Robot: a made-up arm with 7 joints. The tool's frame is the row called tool. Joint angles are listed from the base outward.
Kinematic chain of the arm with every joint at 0, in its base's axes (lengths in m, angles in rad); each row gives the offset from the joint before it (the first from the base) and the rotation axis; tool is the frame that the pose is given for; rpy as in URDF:
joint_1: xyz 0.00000 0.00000 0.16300 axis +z
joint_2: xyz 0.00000 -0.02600 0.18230 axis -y
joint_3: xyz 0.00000 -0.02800 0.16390 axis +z
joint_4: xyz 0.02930 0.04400 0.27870 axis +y
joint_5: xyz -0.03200 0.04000 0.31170 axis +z
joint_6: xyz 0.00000 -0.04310 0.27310 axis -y
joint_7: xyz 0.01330 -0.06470 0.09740 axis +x
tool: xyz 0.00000 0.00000 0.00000 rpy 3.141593 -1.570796 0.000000
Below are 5 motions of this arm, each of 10 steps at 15 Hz.
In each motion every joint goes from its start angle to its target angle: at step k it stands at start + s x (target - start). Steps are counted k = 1, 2, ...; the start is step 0. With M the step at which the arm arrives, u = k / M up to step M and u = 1 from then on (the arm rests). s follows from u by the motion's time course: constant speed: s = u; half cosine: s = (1 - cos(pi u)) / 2; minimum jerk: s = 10 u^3 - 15 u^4 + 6 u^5.
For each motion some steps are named. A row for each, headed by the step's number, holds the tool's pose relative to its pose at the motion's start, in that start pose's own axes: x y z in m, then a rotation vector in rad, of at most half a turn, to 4 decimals.
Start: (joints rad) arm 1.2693 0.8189 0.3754 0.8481 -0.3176 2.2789 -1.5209
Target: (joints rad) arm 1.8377 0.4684 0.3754 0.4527 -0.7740 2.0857 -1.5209
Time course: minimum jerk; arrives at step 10
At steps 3, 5, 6, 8, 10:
3: -0.0486 -0.0051 0.0012 -0.0004 -0.0351 0.0101
5: -0.1423 -0.0284 -0.0097 0.0103 -0.1134 0.0277
6: -0.1875 -0.0478 -0.0220 0.0234 -0.1582 0.0365
8: -0.2424 -0.0827 -0.0455 0.0515 -0.2231 0.0494
10: -0.2530 -0.0915 -0.0515 0.0594 -0.2377 0.0525

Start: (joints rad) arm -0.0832 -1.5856 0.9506 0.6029 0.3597 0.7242 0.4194
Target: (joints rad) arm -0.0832 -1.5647 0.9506 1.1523 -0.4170 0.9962 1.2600
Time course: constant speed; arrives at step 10
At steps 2, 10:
2: -0.0239 0.0230 0.0351 -0.1410 0.0208 0.0805
10: -0.1711 0.1047 0.1666 -0.5293 0.1584 0.2229

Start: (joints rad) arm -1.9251 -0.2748 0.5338 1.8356 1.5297 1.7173 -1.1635
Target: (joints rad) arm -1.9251 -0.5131 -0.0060 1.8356 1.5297 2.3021 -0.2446
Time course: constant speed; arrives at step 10
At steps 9, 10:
9: -0.0223 0.2815 -0.0120 -0.8986 0.5244 0.8376
10: -0.0279 0.3076 -0.0195 -0.9799 0.6286 0.8949

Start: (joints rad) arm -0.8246 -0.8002 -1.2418 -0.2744 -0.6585 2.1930 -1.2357
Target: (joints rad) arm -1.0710 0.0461 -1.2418 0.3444 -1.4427 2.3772 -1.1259
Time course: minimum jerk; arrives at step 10
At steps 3, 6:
3: -0.0890 -0.0565 -0.0450 0.1360 0.0332 -0.1586
6: -0.3908 -0.1334 -0.2549 0.6196 0.1486 -0.5297

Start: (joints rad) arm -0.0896 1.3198 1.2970 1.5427 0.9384 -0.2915 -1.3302
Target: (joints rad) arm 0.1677 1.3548 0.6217 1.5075 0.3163 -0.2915 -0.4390
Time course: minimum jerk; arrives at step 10
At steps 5, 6, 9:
5: -0.1053 -0.1305 -0.2321 -0.3938 -0.0700 0.6365
6: -0.1514 -0.1982 -0.3026 -0.5314 -0.0407 0.8852
9: -0.2386 -0.3306 -0.3972 -0.7398 0.0693 1.3206

